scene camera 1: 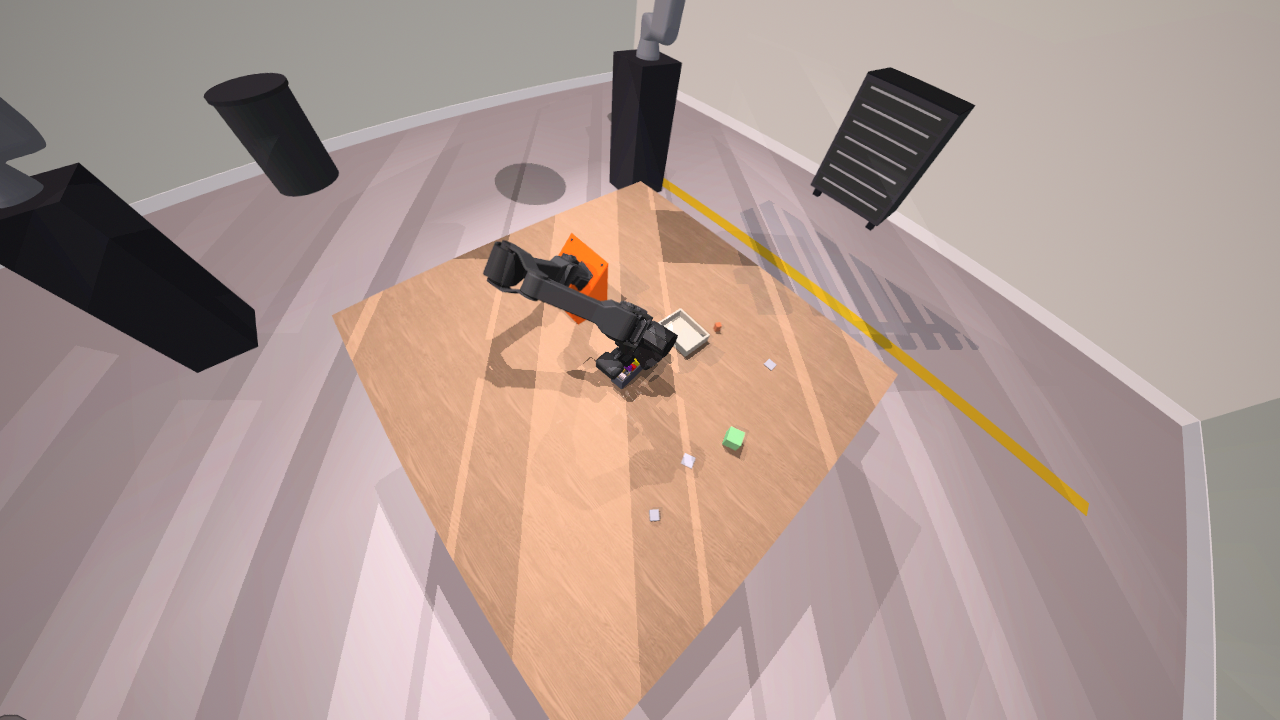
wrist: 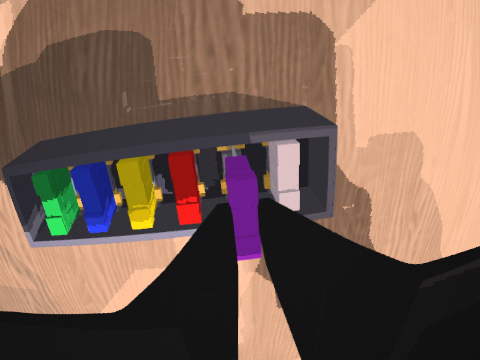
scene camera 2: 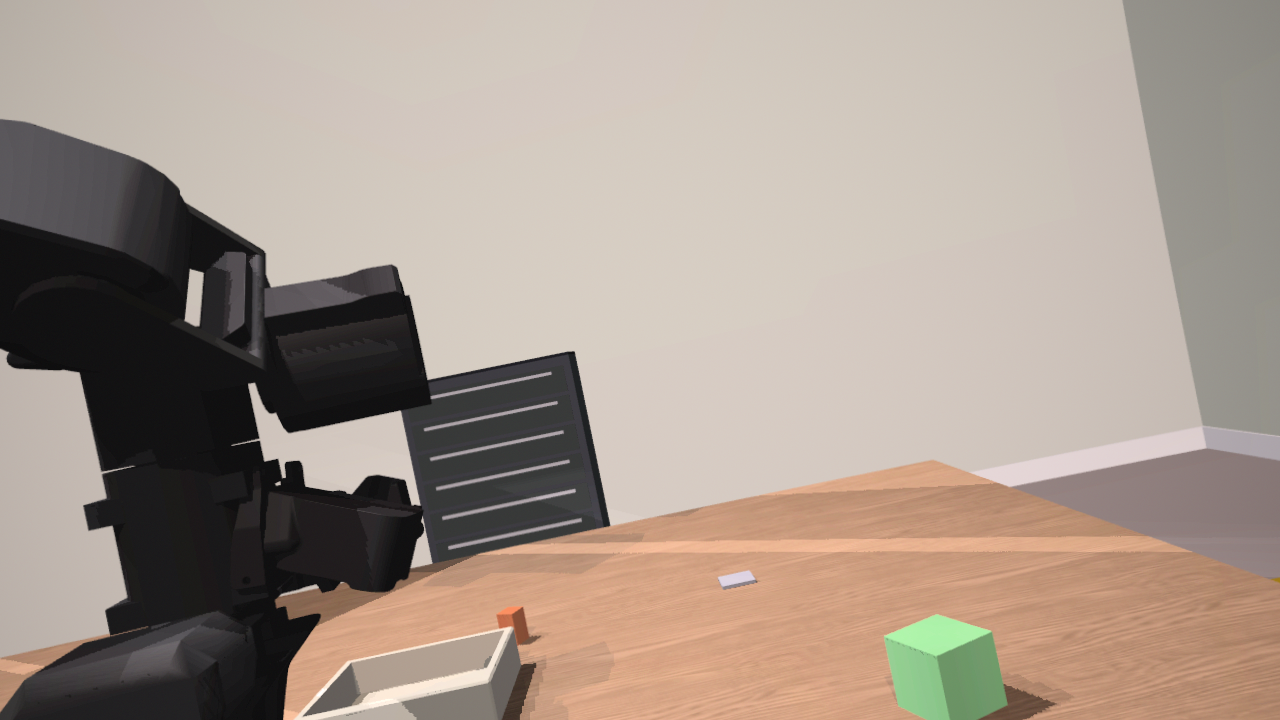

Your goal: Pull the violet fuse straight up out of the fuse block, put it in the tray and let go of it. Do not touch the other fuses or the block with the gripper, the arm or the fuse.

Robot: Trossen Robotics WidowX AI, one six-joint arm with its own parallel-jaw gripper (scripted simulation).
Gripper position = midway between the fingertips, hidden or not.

My gripper point(scene camera 1: 627, 364) carries a violet fuse point(wrist: 241, 182). Further things: a small orange cube point(scene camera 2: 511, 616), a red fuse point(wrist: 183, 168), a white fuse point(wrist: 284, 155), a white tray point(scene camera 1: 691, 335) and a green fuse point(wrist: 55, 188).
My gripper shows as well in the wrist view point(wrist: 243, 213). Scene camera 2 does not show the violet fuse: it is out of frame. The wrist view misses the small orange cube: it is out of frame.
